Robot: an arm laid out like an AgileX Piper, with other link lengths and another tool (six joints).
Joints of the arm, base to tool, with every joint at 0 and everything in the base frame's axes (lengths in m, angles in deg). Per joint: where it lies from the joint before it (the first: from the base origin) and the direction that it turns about. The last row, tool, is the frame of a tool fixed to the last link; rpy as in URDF.
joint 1: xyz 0 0 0.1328 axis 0 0 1
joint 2: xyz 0 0 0 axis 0 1 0
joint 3: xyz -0.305 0 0.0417 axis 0 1 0
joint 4: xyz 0.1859 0 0.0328 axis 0.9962 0 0.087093
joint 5: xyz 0 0 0 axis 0 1 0
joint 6: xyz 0.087 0 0.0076 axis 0.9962 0 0.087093
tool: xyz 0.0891 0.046 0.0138 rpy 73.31 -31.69 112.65
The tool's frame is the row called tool.
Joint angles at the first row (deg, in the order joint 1, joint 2, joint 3, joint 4, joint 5, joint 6):
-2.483 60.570 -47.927 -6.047 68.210 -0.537
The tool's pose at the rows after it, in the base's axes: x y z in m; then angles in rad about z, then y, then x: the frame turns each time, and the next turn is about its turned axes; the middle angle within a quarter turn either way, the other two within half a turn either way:
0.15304 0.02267 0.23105 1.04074 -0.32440 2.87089
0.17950 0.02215 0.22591 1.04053 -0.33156 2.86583
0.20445 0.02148 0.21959 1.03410 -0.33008 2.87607
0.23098 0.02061 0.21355 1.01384 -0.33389 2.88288
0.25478 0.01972 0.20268 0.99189 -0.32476 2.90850
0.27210 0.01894 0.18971 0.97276 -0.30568 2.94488
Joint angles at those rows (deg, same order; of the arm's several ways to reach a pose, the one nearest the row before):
-2.481 66.702 -49.494 -6.048 63.947 -0.535
-2.481 71.852 -51.012 -6.047 59.908 0.002
-2.484 77.230 -53.334 -6.047 57.407 0.443
-2.484 82.559 -56.394 -6.046 55.457 1.710
-2.481 88.235 -59.472 -6.048 54.396 2.626
-2.483 93.274 -62.105 -6.047 54.291 3.093

